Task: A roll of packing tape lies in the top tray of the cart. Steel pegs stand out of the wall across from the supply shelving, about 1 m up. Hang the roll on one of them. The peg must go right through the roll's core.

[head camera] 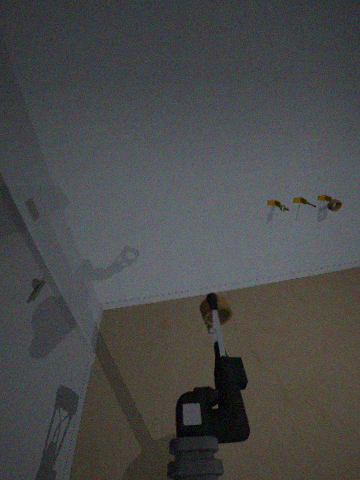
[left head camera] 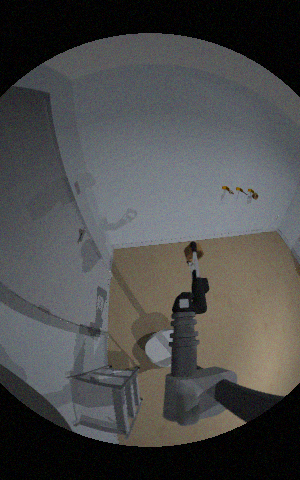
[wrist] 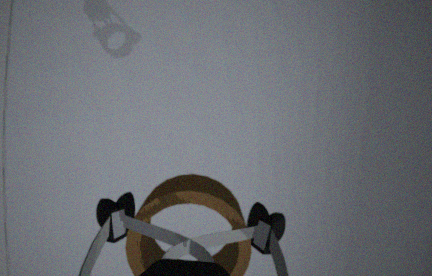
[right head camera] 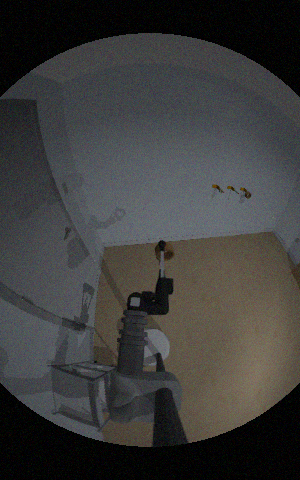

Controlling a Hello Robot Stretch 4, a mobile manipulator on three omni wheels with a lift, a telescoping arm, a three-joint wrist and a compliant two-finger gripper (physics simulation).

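Note:
The brown tape roll is held between the fingertips of my gripper, which is shut on its outer sides. In the wrist view the core opening faces the camera, partly covered by the finger linkages, with wall beyond it. The middle peg stands out of the wall from a yellow mount, up and right of my gripper in the head views. The right peg carries a brown ring-shaped thing. The left peg has something small near its tip, too small to identify.
The grey cart stands at lower left, beside the left wall. A dark door panel is on that wall. A white round thing is below the arm. The arm casts shadows on the walls and floor.

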